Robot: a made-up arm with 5 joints.
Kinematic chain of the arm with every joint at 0, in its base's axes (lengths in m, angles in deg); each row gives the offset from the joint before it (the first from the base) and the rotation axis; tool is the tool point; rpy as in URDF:
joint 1: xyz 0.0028 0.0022 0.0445 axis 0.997 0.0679 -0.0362
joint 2: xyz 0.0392 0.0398 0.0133 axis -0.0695 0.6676 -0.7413
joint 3: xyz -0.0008 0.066 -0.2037 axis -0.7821 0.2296 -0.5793
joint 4: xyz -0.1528 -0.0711 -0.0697 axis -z
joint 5: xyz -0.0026 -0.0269 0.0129 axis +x
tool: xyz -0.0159 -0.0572 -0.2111 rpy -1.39 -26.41 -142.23
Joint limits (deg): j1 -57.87..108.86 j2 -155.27..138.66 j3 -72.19..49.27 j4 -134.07..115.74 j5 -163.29..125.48
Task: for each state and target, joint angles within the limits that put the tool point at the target. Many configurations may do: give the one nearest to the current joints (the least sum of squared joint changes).
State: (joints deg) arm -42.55 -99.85 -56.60 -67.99 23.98
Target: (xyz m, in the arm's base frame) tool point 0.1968 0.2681 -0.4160
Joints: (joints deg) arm -23.27 -113.27 -66.54 -67.03 13.44
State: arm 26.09 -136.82 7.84 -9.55 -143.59
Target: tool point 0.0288 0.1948 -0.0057
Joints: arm 76.89 -134.99 49.27 -3.41 -163.29
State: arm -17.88 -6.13 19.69 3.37 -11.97
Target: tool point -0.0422 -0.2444 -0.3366
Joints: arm -17.13 -16.53 12.25 1.36 -9.75
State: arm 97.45 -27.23 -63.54 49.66 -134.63
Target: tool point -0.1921 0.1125 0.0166
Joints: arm 106.26 5.35 -27.00 60.70 -149.68
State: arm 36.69 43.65 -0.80 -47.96 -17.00
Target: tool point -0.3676 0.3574 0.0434
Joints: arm 45.99 74.63 -25.12 -12.12 -7.37
